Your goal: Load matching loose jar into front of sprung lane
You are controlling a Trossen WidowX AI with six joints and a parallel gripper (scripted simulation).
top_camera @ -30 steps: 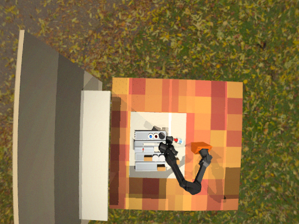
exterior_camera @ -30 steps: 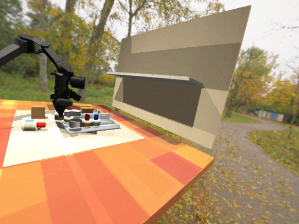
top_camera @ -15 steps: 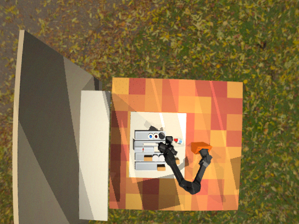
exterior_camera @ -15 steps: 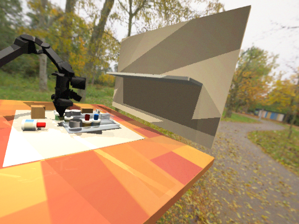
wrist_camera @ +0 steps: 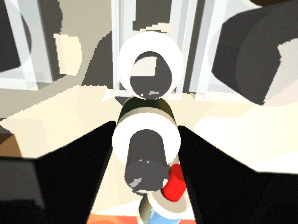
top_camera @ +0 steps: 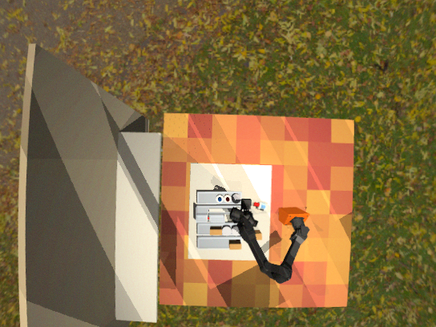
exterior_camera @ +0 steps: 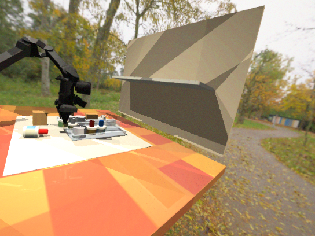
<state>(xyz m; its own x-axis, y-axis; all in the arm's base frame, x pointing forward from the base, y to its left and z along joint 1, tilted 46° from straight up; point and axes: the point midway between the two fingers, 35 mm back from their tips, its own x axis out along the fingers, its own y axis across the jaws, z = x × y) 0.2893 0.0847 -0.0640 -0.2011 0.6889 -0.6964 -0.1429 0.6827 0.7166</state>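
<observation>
Now: gripper tip 120 mm short of the red-capped jar, 60 mm to the left of it and 10 mm above it. Round my gripper tip: brown block (140 mm to the left, 100 mm behind, 20 mm below); blue-capped jar (170 mm ahead, 50 mm to the right, 10 mm below); pusher plate (140 mm ahead, 50 mm to the left, 10 mm below).
</observation>
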